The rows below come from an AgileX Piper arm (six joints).
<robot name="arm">
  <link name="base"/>
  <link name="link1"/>
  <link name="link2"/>
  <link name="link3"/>
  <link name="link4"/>
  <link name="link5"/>
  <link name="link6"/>
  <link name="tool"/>
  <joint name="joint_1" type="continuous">
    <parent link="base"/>
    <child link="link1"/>
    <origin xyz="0 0 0.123"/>
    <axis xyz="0 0 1"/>
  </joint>
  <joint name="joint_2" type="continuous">
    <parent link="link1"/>
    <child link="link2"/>
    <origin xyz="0 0 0"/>
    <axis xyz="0 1 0"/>
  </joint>
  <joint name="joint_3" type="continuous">
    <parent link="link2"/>
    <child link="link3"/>
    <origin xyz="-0.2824 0 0.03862"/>
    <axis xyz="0 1 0"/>
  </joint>
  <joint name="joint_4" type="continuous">
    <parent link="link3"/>
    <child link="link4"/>
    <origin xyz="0.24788 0 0.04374"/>
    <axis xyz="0.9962 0 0.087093"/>
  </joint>
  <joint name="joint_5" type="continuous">
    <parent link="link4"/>
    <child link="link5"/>
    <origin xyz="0 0 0"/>
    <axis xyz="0 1 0"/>
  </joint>
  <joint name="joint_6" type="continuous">
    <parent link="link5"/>
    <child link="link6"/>
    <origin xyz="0.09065 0 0.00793"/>
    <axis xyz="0.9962 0 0.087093"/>
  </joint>
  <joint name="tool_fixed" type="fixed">
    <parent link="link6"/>
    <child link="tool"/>
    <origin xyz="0 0 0" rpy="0 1.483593 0"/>
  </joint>
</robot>
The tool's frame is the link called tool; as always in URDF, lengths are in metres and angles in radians. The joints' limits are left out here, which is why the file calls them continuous.
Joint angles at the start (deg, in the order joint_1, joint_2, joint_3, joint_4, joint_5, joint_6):
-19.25 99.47 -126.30 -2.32 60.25 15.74
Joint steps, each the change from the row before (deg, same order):
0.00 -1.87 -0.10 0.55 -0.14 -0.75
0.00 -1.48 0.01 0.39 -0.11 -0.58
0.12 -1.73 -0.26 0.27 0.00 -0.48
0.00 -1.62 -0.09 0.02 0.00 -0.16
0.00 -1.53 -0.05 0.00 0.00 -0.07
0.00 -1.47 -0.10 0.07 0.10 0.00
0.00 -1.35 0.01 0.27 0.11 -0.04
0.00 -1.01 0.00 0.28 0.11 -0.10
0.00 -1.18 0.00 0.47 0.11 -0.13
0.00 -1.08 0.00 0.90 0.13 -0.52
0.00 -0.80 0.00 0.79 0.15 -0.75
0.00 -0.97 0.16 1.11 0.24 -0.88
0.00 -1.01 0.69 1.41 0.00 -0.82
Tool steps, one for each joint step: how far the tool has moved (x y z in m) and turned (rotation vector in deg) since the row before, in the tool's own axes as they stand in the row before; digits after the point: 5 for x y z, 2 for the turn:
-0.00468 0.00138 -0.01707 -0.99 -1.92 -0.42
-0.00350 0.00107 -0.01313 -0.71 -1.45 -0.35
-0.00466 0.00188 -0.01648 -0.80 -1.85 -0.36
-0.00414 0.00076 -0.01479 -0.41 -1.66 -0.12
-0.00382 0.00066 -0.01383 -0.36 -1.54 -0.04
-0.00368 0.00073 -0.01349 -0.39 -1.42 0.06
-0.00295 0.00088 -0.01198 -0.51 -1.14 0.11
-0.00216 0.00080 -0.00899 -0.44 -0.82 0.05
-0.00246 0.00117 -0.01051 -0.64 -0.95 0.11
-0.00204 0.00177 -0.00962 -0.98 -0.75 -0.08
-0.00137 0.00155 -0.00712 -0.82 -0.48 -0.38
-0.00098 0.00202 -0.00800 -1.08 -0.36 -0.37
0.00039 0.00219 -0.00622 -1.28 -0.08 -0.15

